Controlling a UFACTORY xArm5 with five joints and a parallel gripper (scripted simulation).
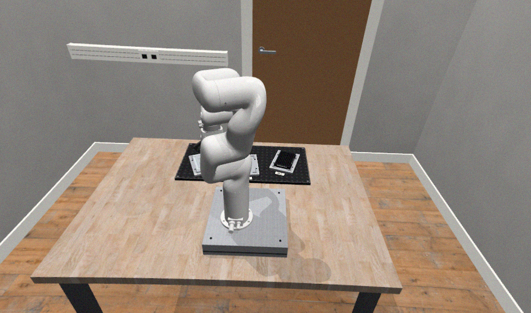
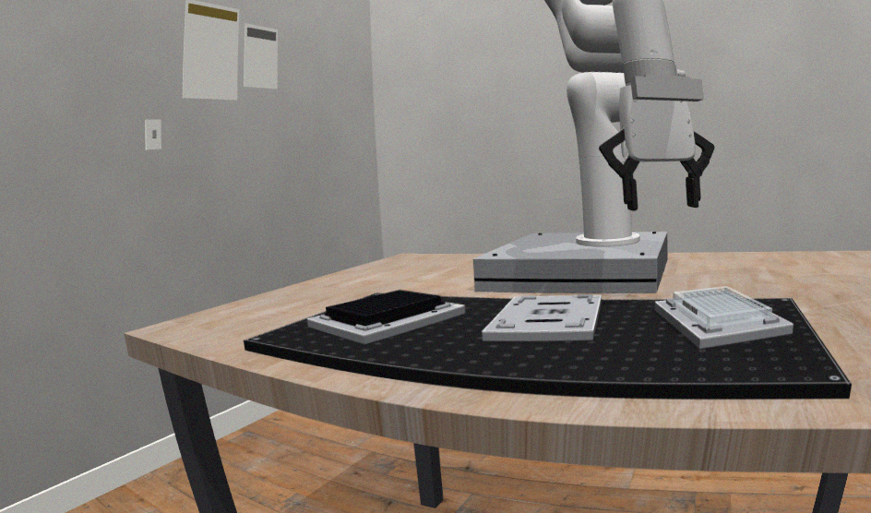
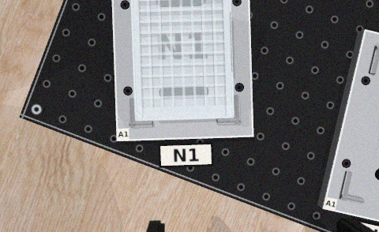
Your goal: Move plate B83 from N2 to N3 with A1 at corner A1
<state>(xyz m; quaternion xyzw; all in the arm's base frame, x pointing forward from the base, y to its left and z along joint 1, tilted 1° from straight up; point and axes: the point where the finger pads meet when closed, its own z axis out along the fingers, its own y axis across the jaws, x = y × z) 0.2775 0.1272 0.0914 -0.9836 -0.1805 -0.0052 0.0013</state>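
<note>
Now: the black well plate 340 mm to the right of my hand, 140 mm ahead of it and 110 mm below it. From my hand the other things lie so: nest N1: 130 mm below, 110 mm ahead, 80 mm to the left; clear well plate: 110 mm below, 110 mm ahead, 80 mm to the left; nest N3: 140 mm to the right, 130 mm below, 100 mm ahead.
</note>
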